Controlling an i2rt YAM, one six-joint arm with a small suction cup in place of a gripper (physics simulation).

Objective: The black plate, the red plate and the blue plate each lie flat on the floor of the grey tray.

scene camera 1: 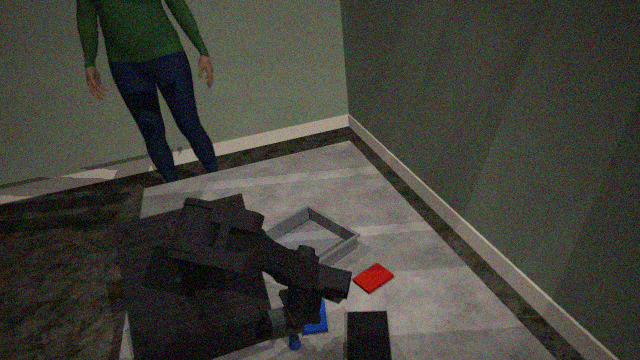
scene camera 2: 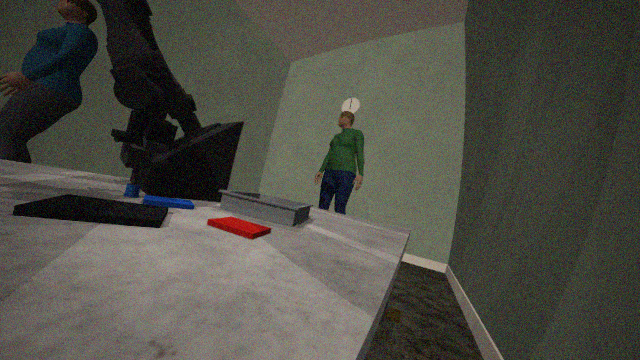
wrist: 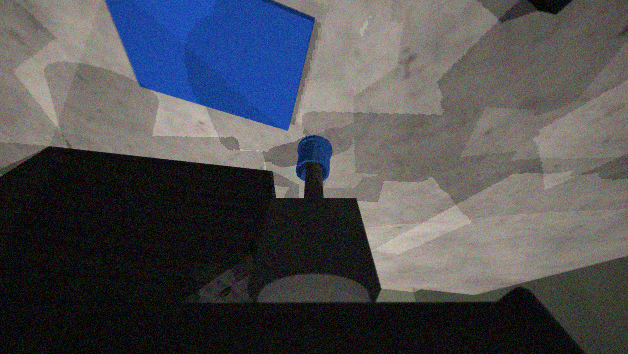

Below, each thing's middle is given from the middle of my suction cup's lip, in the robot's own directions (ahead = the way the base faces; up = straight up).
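Counting from my suction cup, I see the blue plate [wrist: 250,66] 5 cm to the left and 7 cm ahead. The grey tray [scene camera 2: 282,211] is 31 cm to the left of my suction cup, 16 cm ahead of it and 2 cm above it. There is also the red plate [scene camera 2: 233,225], 27 cm ahead of my suction cup and 9 cm to the left of it, while the black plate [scene camera 2: 66,207] is 7 cm to the right of my suction cup and 16 cm ahead of it.
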